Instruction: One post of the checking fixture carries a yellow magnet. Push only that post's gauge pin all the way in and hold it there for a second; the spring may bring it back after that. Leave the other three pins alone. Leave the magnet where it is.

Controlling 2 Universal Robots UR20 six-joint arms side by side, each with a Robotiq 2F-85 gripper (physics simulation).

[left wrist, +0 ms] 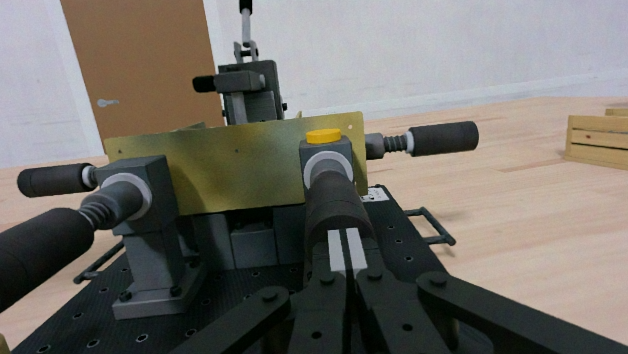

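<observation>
The yellow magnet (323,136) sits on top of the right-hand near post (326,146) of the fixture. That post's gauge pin has a dark knob (336,197) that points towards the camera. The knob stands close to its collar, and no spring shows between them. My left gripper (343,247) is shut and empty. Its pale fingertips overlap the knob's near end and appear to press on it; the exact contact is hidden. The other pins show springs: the near left pin (45,250), the far left pin (57,180) and the far right pin (442,138). My right gripper is not in view.
A brass-coloured sheet part (240,170) stands upright behind the near posts. A toggle clamp (250,82) rises behind it. The black base plate (240,295) has a handle (440,230) on its right side. A wooden crate (597,145) stands at the far right.
</observation>
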